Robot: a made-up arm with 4 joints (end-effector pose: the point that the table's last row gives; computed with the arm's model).
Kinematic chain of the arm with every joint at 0, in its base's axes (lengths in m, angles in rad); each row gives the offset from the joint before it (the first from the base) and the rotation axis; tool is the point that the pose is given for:
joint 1: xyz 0 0 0.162 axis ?
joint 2: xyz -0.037 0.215 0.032 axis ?
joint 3: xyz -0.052 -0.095 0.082 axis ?
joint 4: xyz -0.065 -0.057 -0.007 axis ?
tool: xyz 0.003 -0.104 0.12
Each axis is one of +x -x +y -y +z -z.
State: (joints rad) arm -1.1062 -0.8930 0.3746 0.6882
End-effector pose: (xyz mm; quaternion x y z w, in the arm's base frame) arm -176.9 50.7 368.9 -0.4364 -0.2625 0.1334 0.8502
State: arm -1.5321 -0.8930 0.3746 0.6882
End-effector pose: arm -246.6 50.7 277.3 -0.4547 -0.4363 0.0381 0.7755
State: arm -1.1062 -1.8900 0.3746 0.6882
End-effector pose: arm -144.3 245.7 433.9 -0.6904 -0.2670 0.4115 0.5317
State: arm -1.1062 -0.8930 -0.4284 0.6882
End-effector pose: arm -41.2 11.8 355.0 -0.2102 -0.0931 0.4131 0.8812
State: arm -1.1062 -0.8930 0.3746 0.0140
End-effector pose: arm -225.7 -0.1 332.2 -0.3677 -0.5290 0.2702 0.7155
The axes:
joint 1: +y
joint 2: -z
joint 3: -x
joint 4: +y

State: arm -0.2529 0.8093 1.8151 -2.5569
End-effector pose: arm -344.9 240.2 378.3 -0.5160 -0.5070 0.5632 0.3994
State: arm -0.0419 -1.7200 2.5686 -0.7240
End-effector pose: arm -98.8 10.1 287.9 0.5182 0.7432 -0.4112 0.1006
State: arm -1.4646 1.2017 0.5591 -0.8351
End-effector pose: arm -292.8 336.2 -97.4 -0.0482 -0.6599 -0.5872 0.4663
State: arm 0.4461 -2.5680 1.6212 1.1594
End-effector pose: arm 112.6 252.8 410.6 -0.4229 -0.3427 0.5478 0.6354
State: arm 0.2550 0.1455 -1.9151 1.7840
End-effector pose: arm -43.6 207.7 146.9 0.6176 0.4578 0.5344 0.3513
